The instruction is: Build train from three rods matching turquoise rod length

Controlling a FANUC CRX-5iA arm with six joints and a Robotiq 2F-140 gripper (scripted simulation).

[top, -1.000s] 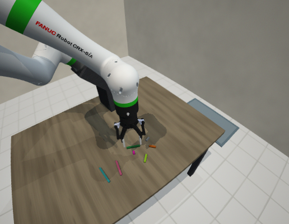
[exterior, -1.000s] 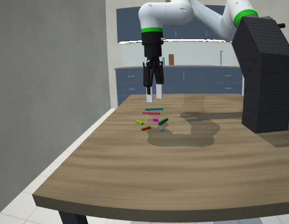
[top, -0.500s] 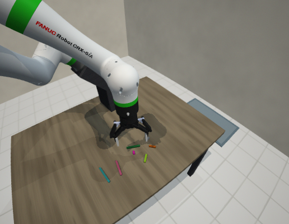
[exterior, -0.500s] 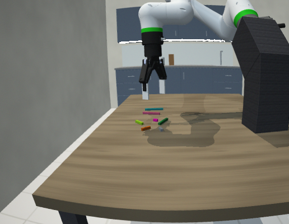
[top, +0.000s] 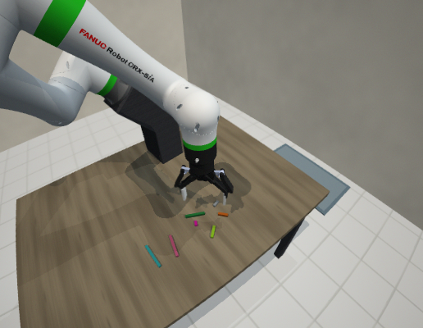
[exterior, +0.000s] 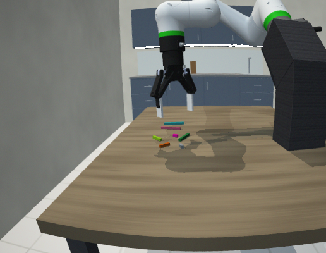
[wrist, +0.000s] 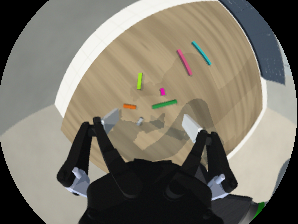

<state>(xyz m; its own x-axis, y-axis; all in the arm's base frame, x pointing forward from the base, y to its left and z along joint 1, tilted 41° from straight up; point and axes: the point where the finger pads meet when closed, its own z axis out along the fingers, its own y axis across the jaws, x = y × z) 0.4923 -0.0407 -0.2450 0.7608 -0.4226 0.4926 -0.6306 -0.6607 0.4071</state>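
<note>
The grey rod is 11 cm below my hand, 6 cm to the left of it and 3 cm behind it. Also, from my hand: magenta rod: 11 cm below, 5 cm to the right, 1 cm ahead; then green rod: 11 cm below, 4 cm to the right, 2 cm behind; then orange rod: 11 cm below, 6 cm to the left, 4 cm ahead.
</note>
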